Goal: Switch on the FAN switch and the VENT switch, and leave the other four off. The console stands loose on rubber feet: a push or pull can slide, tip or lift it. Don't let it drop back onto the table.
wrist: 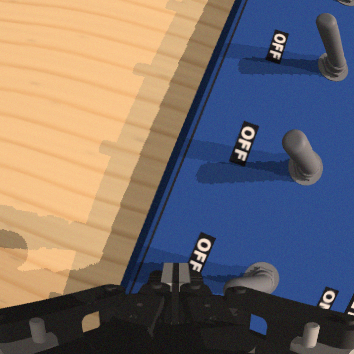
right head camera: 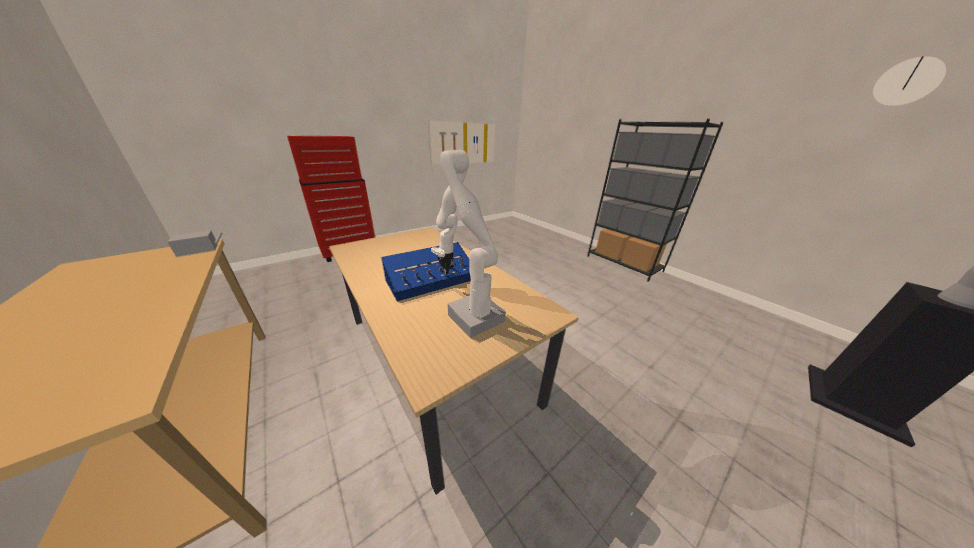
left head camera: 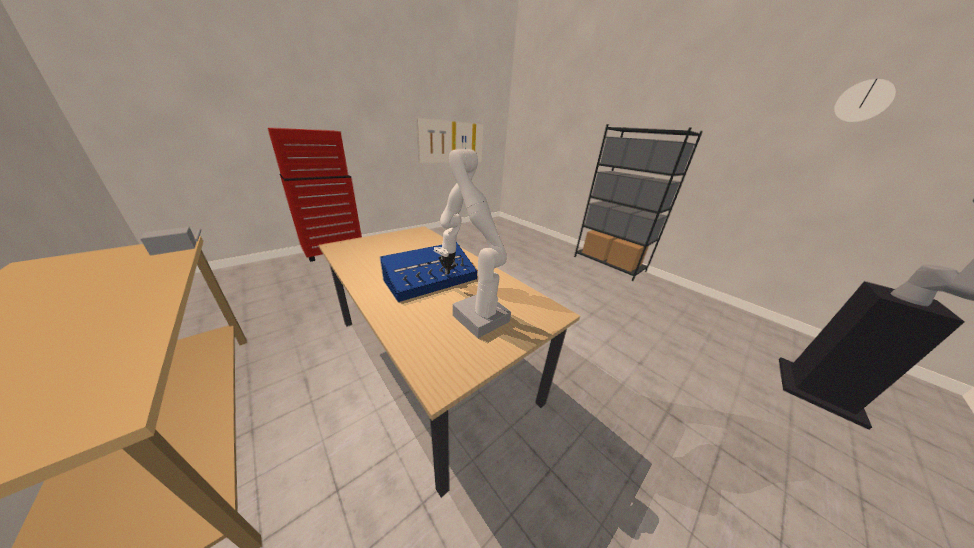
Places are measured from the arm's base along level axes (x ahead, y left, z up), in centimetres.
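Where they show: gripper, between the fingertips: (wrist: 175, 278) (right head camera: 446, 273) (left head camera: 447, 273); arm's base, origin of its link: (right head camera: 478, 310) (left head camera: 484, 311).
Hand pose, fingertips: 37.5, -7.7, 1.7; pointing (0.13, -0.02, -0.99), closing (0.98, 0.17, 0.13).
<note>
Each offset is from my fingertips to the top centre of the thing, as dx, dy, dz. "spot": to the spot under its first point. Level surfaces: height alone.
The blue console (left head camera: 401, 262) (right head camera: 401, 262) (wrist: 265, 210) stands flat on the table, with a row of grey levers. In the wrist view, the nearest lever @(+3.4, +1.0, +4.5) (wrist: 261, 280) leans toward its OFF label @(spot: +1.4, +1.6, -0.8) (wrist: 202, 251); its ON label @(spot: +9.2, +0.2, +2.2) (wrist: 327, 297) shows at the lower right, and its name plate is not readable. The middle lever @(+4.8, +8.0, +4.5) (wrist: 302, 157) and the upper lever @(+6.2, +15.1, +4.5) (wrist: 331, 45) also lean toward OFF. My gripper (left head camera: 447, 272) (right head camera: 446, 271) (wrist: 175, 278) is shut and empty, over the console's near edge on the OFF side of the nearest lever. Whether it touches that lever is unclear.
The wooden table @(dz -8.2) (left head camera: 408, 340) (right head camera: 401, 340) (wrist: 65, 125) carries the console and the grey arm base (left head camera: 480, 316) (right head camera: 475, 316) close in front of it. A second wooden table (left head camera: 81, 327) stands at the left. A red tool cabinet (left head camera: 320, 197) and a shelf rack (left head camera: 597, 170) stand behind.
</note>
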